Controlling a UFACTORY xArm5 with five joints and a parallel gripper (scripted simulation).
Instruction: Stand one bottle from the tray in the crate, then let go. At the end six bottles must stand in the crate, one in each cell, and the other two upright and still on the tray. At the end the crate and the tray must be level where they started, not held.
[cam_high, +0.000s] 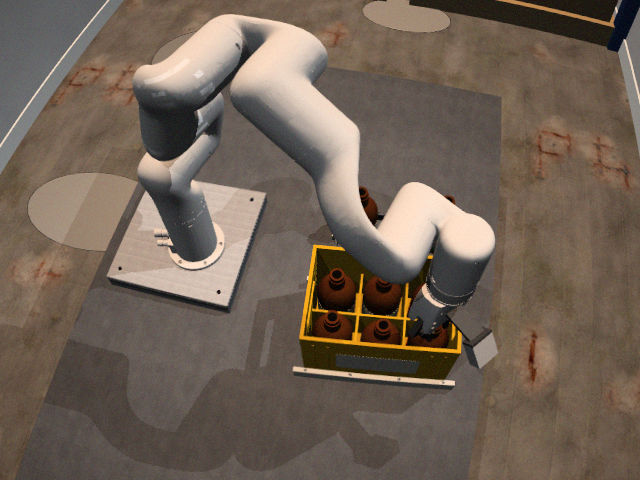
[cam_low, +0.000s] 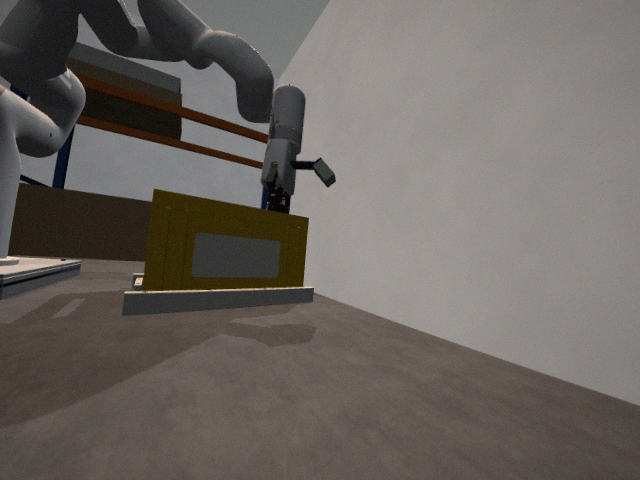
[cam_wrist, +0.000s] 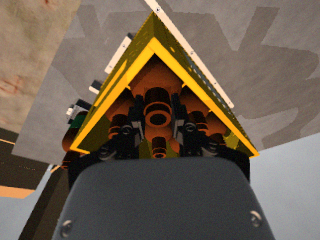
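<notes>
The yellow crate lies 9 cm below my hand, 8 cm behind it and 5 cm to the left of it. Round my hand: tray (28 cm to the left, 17 cm below, 4 cm behind).
</notes>
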